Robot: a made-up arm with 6 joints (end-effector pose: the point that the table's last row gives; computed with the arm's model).
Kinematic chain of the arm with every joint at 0, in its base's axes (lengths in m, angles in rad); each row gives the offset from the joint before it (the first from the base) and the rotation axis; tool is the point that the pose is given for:
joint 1: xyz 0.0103 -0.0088 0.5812 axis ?
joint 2: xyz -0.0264 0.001 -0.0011 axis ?
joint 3: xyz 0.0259 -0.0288 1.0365 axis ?
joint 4: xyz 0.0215 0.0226 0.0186 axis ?
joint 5: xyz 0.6 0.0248 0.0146 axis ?
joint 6: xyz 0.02 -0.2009 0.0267 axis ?
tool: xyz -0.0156 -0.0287 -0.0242
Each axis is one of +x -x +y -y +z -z.
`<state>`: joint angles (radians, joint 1 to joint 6).
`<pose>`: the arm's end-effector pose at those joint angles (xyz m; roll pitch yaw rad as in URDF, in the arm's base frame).
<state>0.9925 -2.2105 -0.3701 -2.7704 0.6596 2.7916</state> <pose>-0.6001 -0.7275 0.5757 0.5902 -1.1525 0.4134</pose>
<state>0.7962 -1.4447 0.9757 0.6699 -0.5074 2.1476</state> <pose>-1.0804 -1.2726 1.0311 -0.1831 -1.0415 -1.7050</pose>
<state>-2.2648 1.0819 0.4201 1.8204 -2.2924 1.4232</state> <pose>-0.9670 -1.2196 0.8154 2.8788 -0.5851 1.9373</pose>
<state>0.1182 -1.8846 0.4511 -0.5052 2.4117 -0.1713</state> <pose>-1.3624 -0.3628 0.7745 -1.4872 1.2277 -1.1660</pose>
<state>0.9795 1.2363 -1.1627 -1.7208 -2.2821 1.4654</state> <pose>0.1683 0.3128 0.5824 2.5711 -0.3662 1.9104</pose>
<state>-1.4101 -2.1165 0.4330 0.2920 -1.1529 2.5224</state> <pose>-0.3898 1.4939 0.3603 -1.6173 -1.2622 -2.4578</pose>
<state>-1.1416 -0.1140 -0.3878 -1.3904 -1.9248 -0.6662</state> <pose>0.1404 -0.4178 1.2941 2.5567 0.0683 0.8191</pose>
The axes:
joint 1: +z
joint 2: +y
joint 3: -y
joint 4: -x
joint 5: -y
joint 6: -x

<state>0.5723 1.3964 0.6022 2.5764 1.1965 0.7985</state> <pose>1.1616 0.9601 0.3857 -1.4964 0.9470 2.6913</pose>
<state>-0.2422 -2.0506 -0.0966 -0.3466 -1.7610 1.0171</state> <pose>-1.1623 0.0693 0.7541 -1.1463 -0.1708 0.1031</pose>
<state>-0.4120 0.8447 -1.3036 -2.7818 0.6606 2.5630</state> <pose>0.3907 -0.0375 0.8133 -2.7695 0.3555 2.9621</pose>
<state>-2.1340 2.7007 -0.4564 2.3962 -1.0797 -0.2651</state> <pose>0.2562 0.1075 -0.5048 1.3477 0.6953 1.9005</pose>
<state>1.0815 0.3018 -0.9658 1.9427 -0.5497 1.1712</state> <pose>0.2297 0.6525 1.0020 2.4102 0.8589 0.2409</pose>
